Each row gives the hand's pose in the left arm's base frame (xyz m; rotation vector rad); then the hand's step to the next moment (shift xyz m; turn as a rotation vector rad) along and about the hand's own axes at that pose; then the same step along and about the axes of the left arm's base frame.
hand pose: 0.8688 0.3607 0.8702 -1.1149 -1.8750 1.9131
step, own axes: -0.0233 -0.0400 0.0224 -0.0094 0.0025 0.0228
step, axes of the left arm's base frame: -0.0121 -0.0259 0.0427 -0.0077 -0.0235 -0.0017
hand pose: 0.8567 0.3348 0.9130 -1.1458 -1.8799 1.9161
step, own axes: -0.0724 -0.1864 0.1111 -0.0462 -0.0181 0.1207
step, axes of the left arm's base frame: -0.0899 -0.1008 0.1847 -0.0541 -0.1173 0.0187
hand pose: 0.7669 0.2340 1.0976 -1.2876 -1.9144 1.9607
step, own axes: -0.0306 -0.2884 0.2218 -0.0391 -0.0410 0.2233
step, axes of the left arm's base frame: -0.2517 -0.1323 0.2290 -0.1328 -0.1873 0.0189
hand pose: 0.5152 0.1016 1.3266 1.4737 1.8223 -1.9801
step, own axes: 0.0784 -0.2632 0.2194 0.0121 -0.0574 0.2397
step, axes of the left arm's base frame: -0.3308 -0.0577 0.1040 -0.1799 -0.1688 -0.0057
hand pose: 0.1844 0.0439 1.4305 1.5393 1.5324 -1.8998
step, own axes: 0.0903 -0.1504 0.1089 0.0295 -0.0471 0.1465
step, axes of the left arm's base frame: -0.2063 0.0077 -0.0039 -0.1277 -0.0896 -0.0151
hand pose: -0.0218 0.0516 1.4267 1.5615 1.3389 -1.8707
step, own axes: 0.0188 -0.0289 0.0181 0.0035 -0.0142 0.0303
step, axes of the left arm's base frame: -0.0383 0.0045 -0.0056 -0.0290 -0.0171 0.0011
